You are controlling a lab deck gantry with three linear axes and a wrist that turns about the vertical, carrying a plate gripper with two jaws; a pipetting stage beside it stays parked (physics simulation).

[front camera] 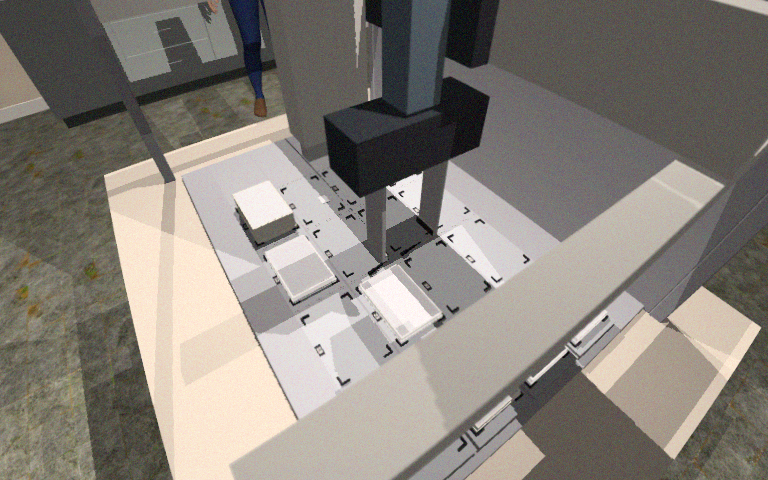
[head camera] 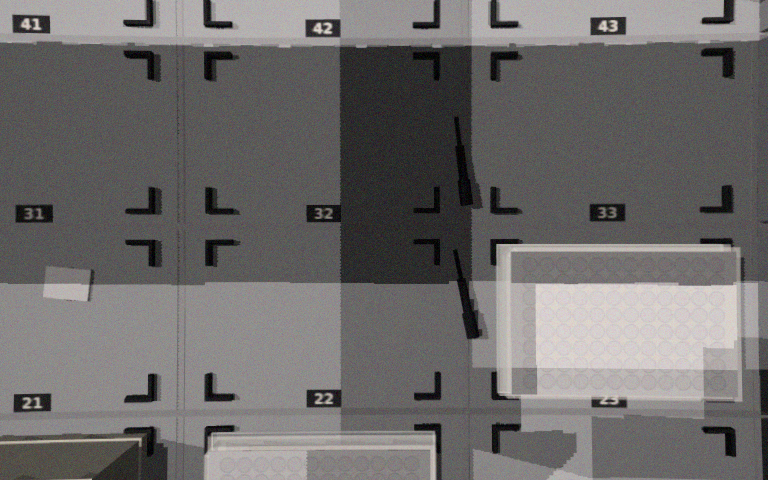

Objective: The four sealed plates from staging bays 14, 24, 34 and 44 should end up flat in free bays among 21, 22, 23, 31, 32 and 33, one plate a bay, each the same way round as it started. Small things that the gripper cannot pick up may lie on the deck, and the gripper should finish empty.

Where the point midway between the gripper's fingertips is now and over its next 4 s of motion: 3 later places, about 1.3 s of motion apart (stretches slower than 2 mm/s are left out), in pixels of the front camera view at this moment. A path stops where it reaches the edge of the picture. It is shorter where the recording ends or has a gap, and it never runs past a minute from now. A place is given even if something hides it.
My gripper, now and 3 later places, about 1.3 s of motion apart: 402, 239; 489, 327; 478, 351; 469, 371
